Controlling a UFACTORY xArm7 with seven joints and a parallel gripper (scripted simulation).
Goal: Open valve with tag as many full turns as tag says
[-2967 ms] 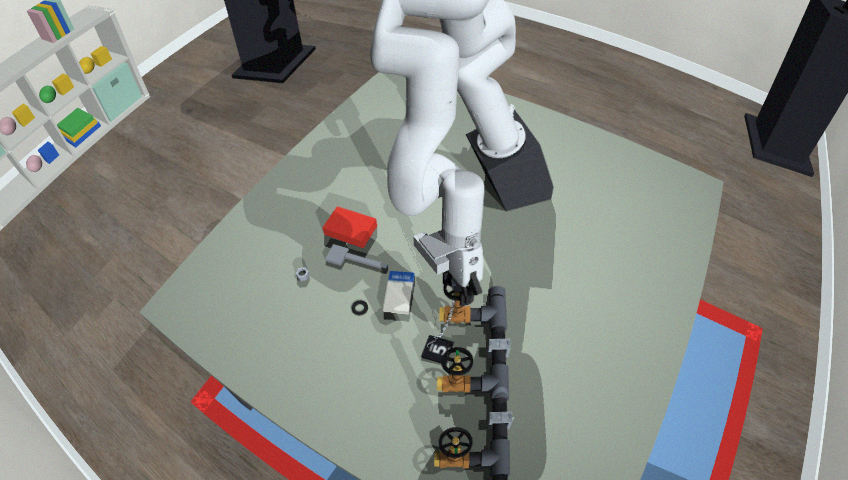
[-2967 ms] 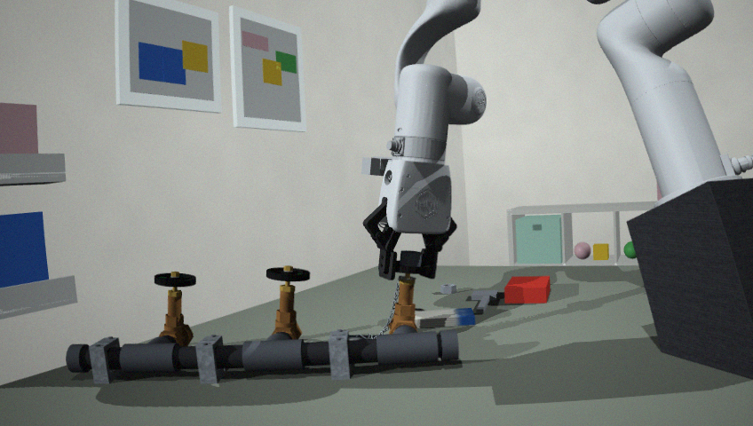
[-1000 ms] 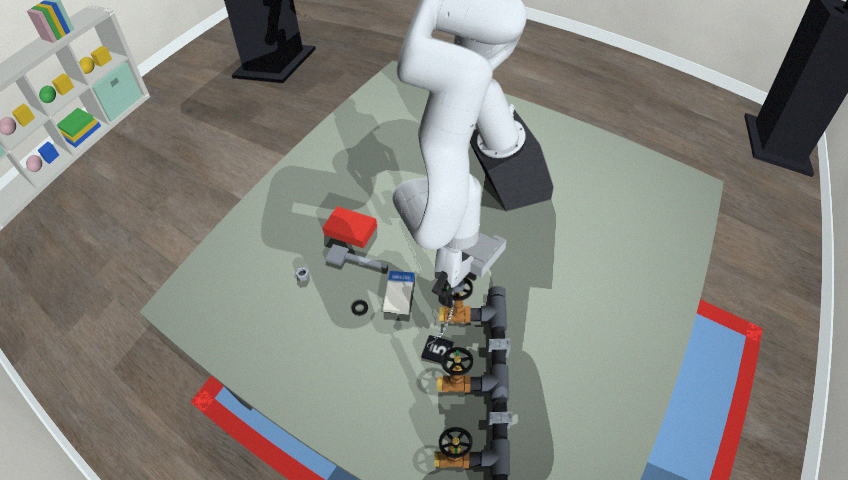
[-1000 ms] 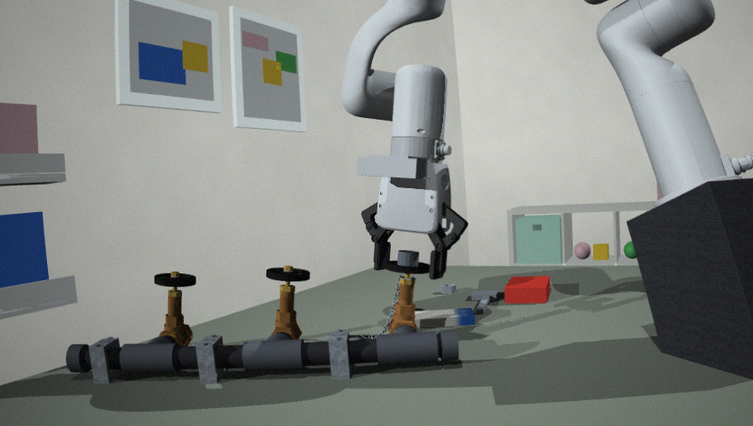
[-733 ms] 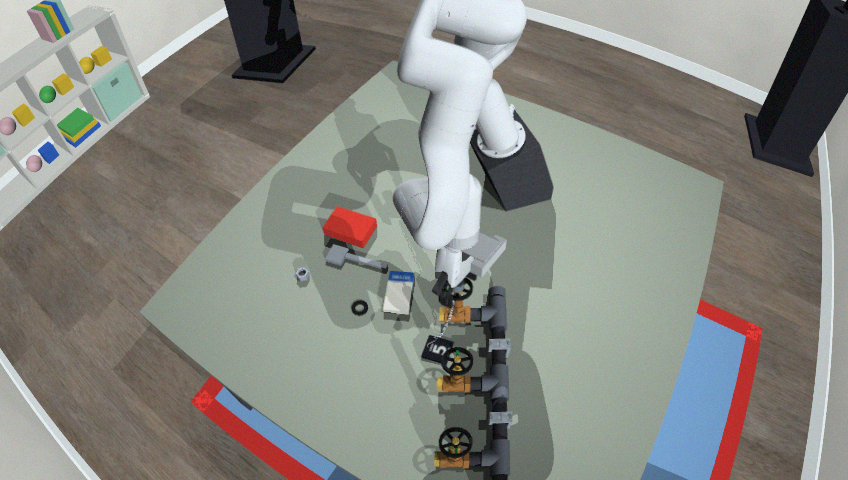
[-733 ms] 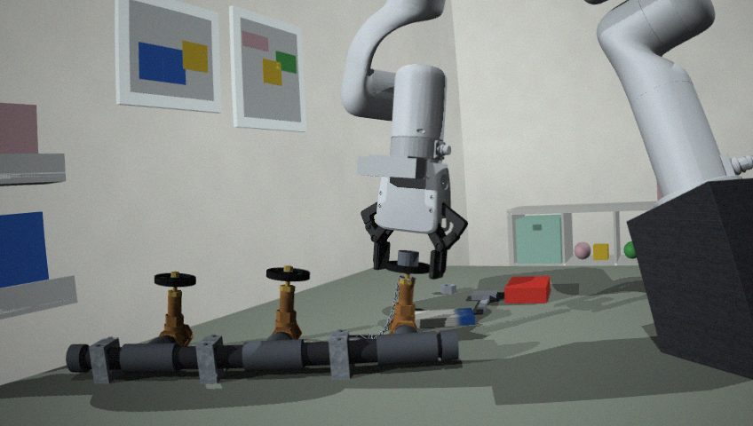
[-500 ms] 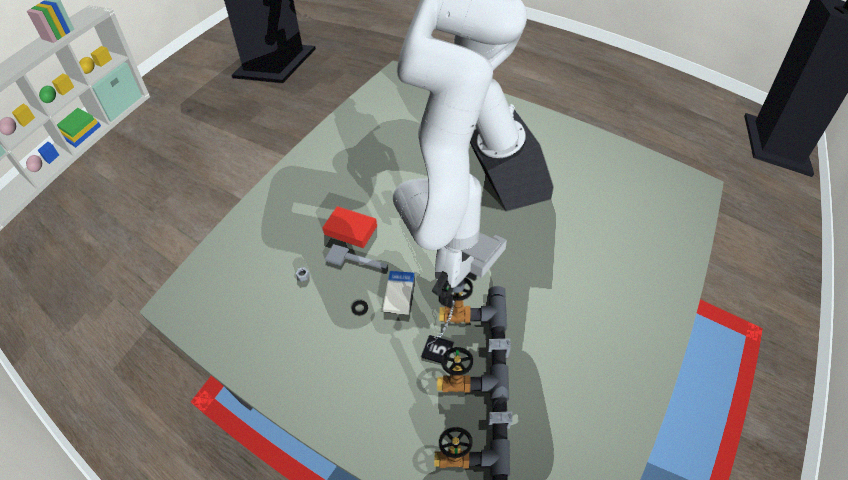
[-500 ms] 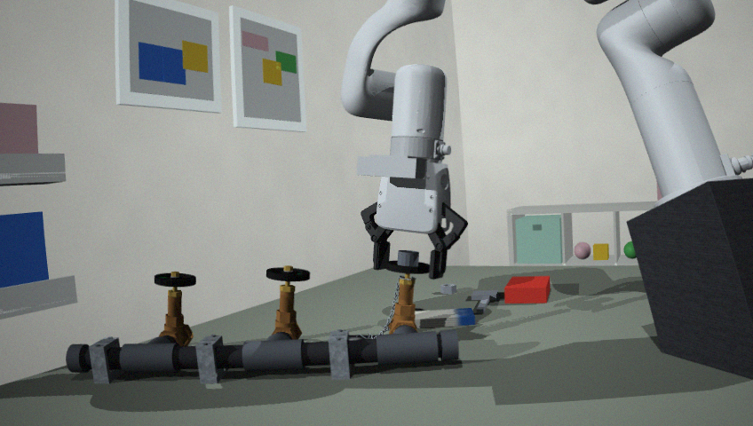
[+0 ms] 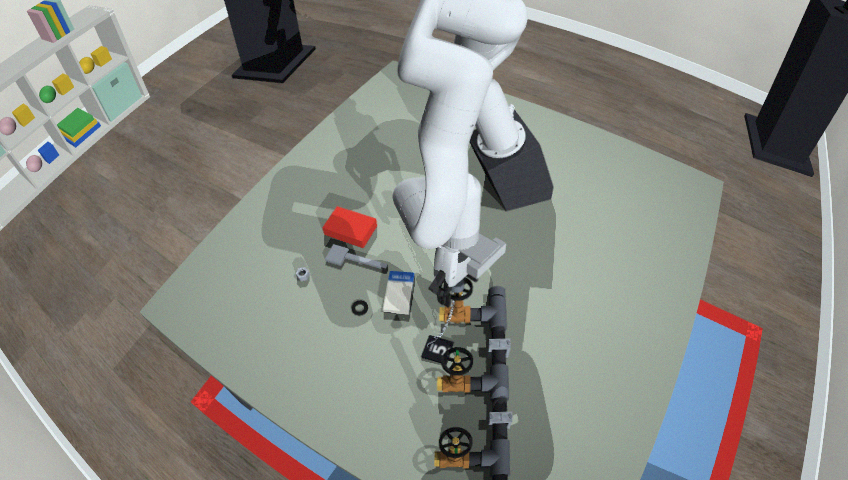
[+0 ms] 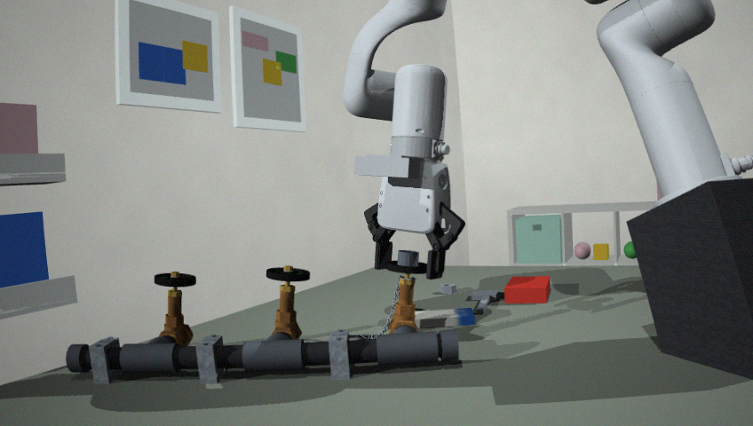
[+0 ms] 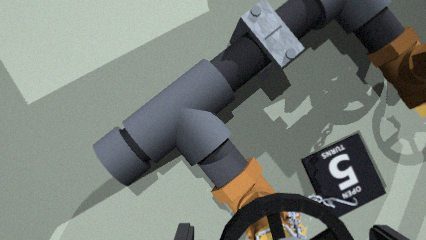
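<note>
My gripper is now 2 cm below the grey cap. Also, from my hand: black washer: 23 cm to the right, 12 cm below, 5 cm ahead; blue box: 15 cm to the right, 11 cm below, 1 cm behind; black tag: 12 cm below, 10 cm ahead, 2 cm to the right.
</note>
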